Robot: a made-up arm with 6 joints. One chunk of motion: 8 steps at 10 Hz.
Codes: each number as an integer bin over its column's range. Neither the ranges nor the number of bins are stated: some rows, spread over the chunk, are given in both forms.
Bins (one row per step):
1: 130 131 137 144 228 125
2: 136 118 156 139 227 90
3: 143 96 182 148 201 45
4: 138 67 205 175 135 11
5: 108 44 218 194 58 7
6: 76 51 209 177 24 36
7: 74 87 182 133 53 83
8: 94 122 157 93 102 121
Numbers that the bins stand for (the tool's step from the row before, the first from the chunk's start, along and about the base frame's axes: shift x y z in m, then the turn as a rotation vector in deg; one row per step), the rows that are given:
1: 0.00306 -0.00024 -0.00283 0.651 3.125 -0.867
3: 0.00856 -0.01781 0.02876 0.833 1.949 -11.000
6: -0.01981 -0.04040 0.04771 2.152 -5.755 -12.140
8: -0.01219 -0.00476 0.01121 -1.669 -2.360 -1.373
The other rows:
2: 0.00560 -0.00677 0.01051 0.423 3.081 -5.300
4: 0.00645 -0.03237 0.04490 2.061 -0.924 -15.307
5: -0.00626 -0.04391 0.05403 2.925 -4.275 -15.813
7: -0.02066 -0.02233 0.02876 0.150 -4.493 -6.187

